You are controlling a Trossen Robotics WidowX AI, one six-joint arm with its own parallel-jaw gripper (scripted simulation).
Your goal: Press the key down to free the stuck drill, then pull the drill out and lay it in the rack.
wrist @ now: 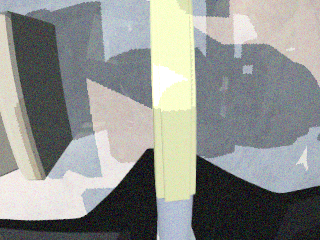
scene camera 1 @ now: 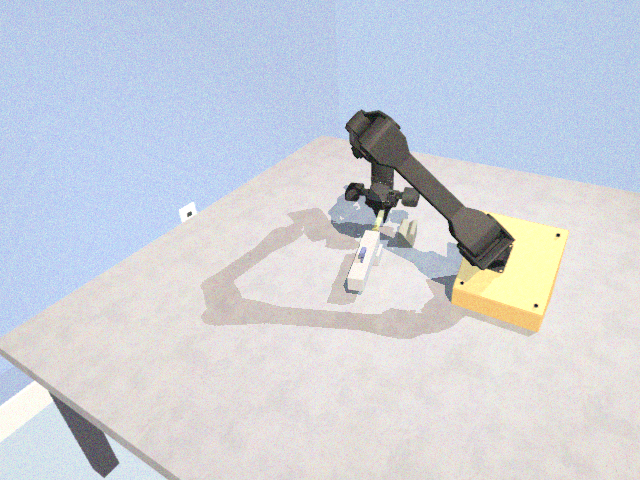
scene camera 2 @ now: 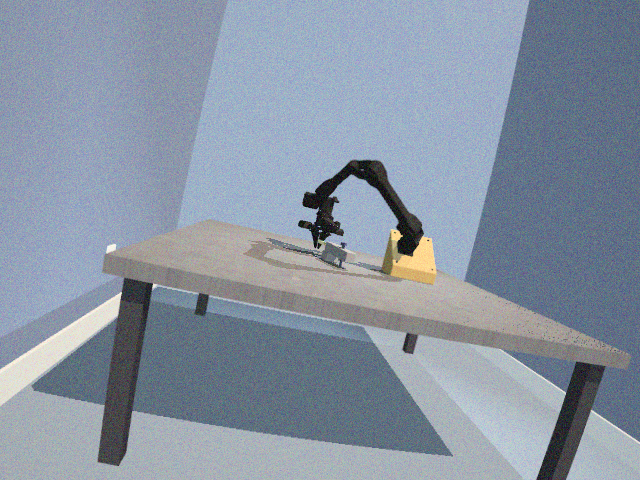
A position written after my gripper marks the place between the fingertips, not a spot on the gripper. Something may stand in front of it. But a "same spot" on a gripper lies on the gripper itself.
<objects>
my gripper: wrist 164,155; scene camera 1; scene camera 2
same spot on my gripper: (scene camera 1: pixel 381 196) = (scene camera 2: pixel 332 223)
</objects>
